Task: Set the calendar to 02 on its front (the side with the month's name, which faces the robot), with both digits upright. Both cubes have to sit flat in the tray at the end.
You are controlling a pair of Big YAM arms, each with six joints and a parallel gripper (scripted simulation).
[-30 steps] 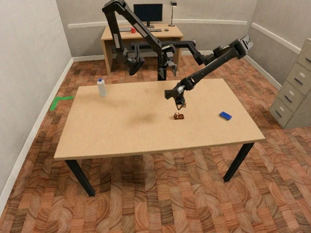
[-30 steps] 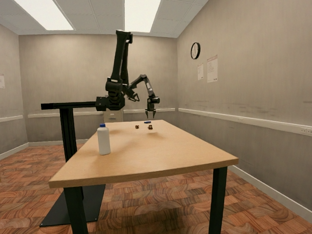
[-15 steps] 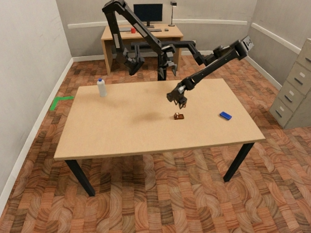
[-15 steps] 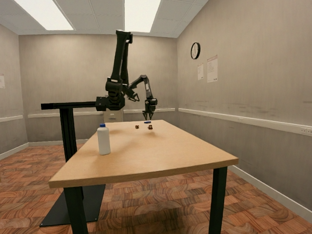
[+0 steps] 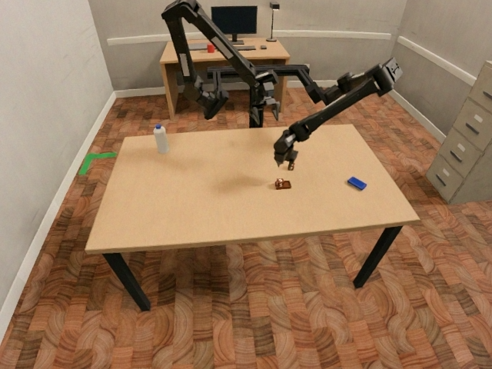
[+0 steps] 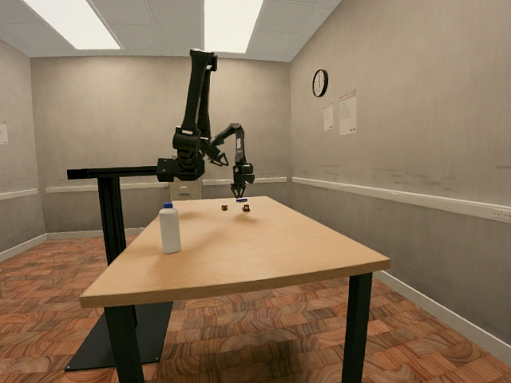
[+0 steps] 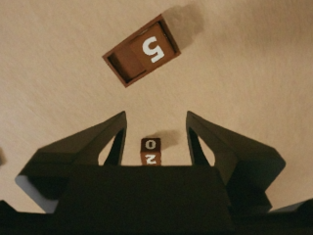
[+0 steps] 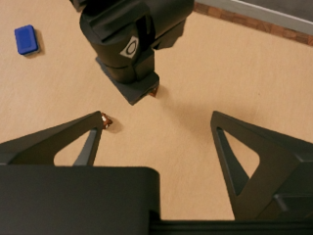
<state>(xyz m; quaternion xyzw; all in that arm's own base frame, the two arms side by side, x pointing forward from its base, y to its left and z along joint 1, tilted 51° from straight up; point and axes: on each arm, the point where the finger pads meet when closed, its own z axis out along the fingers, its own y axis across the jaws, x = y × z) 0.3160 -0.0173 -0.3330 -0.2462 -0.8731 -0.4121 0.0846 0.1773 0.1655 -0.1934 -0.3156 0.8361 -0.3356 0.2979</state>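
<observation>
Right now the brown calendar tray is 4 cm ahead of my left hand, 1 cm to the right of it and 8 cm below it. Round my left hand: flat blue block (9 cm ahead, 37 cm to the left, 8 cm below).
</observation>
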